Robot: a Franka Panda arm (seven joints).
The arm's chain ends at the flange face. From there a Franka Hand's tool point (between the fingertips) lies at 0.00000 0.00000 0.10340 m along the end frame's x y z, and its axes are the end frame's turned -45 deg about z.
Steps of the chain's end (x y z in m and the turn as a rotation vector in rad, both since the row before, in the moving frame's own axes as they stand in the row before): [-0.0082 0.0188 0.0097 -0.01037 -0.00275 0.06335]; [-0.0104 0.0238 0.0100 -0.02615 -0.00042 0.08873]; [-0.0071 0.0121 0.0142 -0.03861 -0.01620 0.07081]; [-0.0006 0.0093 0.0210 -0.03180 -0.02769 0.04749]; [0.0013 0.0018 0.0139 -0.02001 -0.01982 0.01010]
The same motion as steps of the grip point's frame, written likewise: [-0.0201 0.0080 0.0097 -0.00539 -0.00928 0.06335]; [-0.0262 0.0113 0.0100 -0.01819 -0.01879 0.08873]; [-0.0176 0.0050 0.0141 -0.01585 -0.03876 0.07081]; [-0.0114 0.0063 0.0209 -0.00291 -0.04207 0.04749]; [-0.0033 0.0022 0.0139 -0.00013 -0.02816 0.01010]
